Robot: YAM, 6 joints.
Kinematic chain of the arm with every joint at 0, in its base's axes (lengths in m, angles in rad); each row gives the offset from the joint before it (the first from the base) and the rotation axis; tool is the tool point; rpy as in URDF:
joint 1: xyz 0 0 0.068 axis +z
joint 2: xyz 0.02 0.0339 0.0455 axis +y
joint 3: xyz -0.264 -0.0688 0 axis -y
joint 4: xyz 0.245 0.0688 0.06 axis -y
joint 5: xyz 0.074 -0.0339 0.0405 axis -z
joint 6: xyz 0.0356 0 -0.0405 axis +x
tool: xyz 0 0 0 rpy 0 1.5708 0
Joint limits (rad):
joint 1: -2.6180..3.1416
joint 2: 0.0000..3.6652
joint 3: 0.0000..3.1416
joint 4: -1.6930..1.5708
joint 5: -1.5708..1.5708
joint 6: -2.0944..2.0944
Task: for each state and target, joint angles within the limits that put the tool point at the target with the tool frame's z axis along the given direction. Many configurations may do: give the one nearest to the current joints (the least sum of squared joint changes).
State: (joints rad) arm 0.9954 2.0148 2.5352 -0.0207 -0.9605 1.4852
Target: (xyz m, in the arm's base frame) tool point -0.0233 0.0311 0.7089 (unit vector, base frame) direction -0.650 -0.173 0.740
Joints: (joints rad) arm 1.5751 1.3790 2.3694 0.8065 -0.7085 1.4852
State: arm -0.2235 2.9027 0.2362 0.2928 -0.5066 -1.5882
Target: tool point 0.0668 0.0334 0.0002 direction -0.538 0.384 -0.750
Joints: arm 0.2256 2.0989 0.1787 -0.1797 -0.5176 -1.5882
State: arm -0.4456 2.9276 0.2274 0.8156 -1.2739 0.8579
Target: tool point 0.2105 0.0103 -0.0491 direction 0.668 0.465 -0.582
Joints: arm -0.0334 2.6252 0.3277 1.5689 -0.5084 0.8579
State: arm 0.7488 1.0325 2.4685 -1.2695 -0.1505 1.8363
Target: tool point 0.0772 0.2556 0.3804 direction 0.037 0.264 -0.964
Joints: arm 1.2718 1.5350 1.7407 -1.5099 -0.0424 1.8363
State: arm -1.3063 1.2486 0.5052 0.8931 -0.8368 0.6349
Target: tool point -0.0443 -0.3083 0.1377 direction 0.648 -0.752 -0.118
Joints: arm -1.8057 1.8095 0.5611 1.0479 -0.9365 0.6349
